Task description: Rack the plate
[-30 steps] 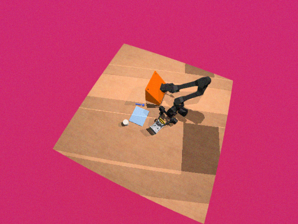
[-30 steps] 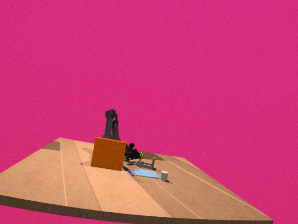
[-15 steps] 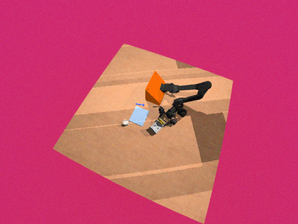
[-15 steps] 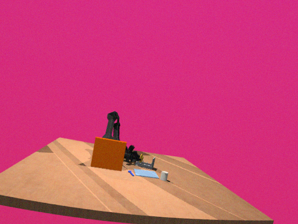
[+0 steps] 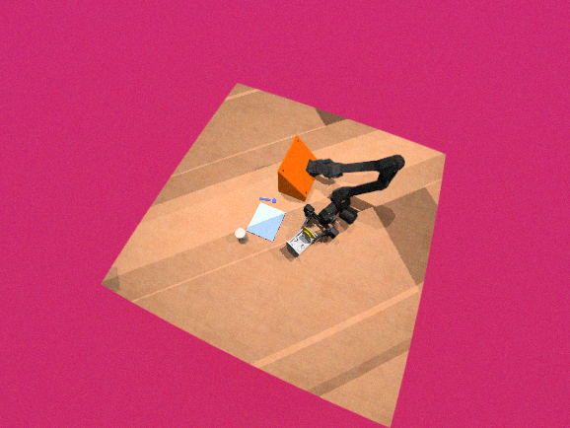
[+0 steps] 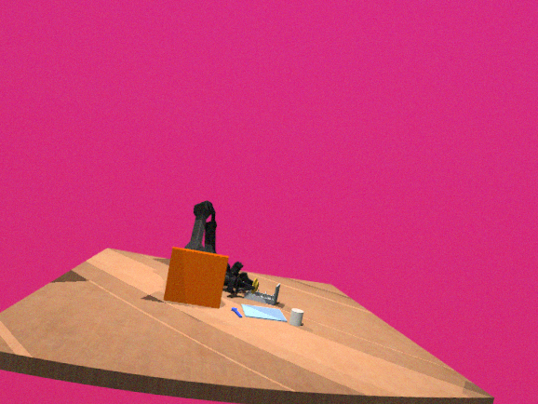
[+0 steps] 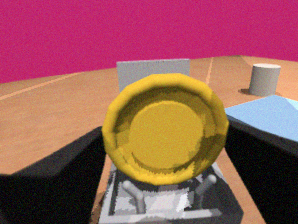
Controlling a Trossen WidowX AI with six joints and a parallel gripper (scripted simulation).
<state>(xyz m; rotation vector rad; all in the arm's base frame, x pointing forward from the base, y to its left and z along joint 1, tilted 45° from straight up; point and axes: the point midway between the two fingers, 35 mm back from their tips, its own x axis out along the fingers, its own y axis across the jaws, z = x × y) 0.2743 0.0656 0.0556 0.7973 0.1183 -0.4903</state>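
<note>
The yellow plate lies 10 mm behind my gripper tip. Also, from my gripper tip: grey dish rack (30 mm below, 20 mm ahead, 10 mm to the right); then light blue mat (190 mm to the right, 50 mm below, 10 mm behind).
</note>
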